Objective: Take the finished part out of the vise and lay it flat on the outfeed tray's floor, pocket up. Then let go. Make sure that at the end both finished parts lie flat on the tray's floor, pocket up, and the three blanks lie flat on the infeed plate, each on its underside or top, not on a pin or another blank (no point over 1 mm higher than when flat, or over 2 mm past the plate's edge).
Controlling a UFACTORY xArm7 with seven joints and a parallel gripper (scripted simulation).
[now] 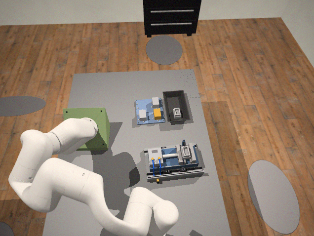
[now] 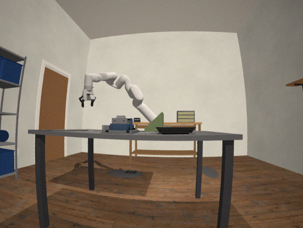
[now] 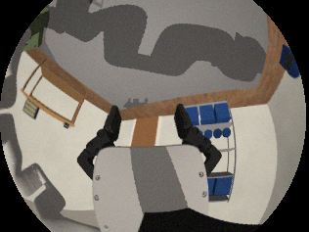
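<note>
Now: the vise 420 mm to the left of my hand, 180 mm below it and 150 mm ahead of it. Also, from my hand: yellow block (720 mm to the left, 200 mm below, 70 mm ahead); then fixture plate (760 mm to the left, 220 mm below, 20 mm ahead).
</note>
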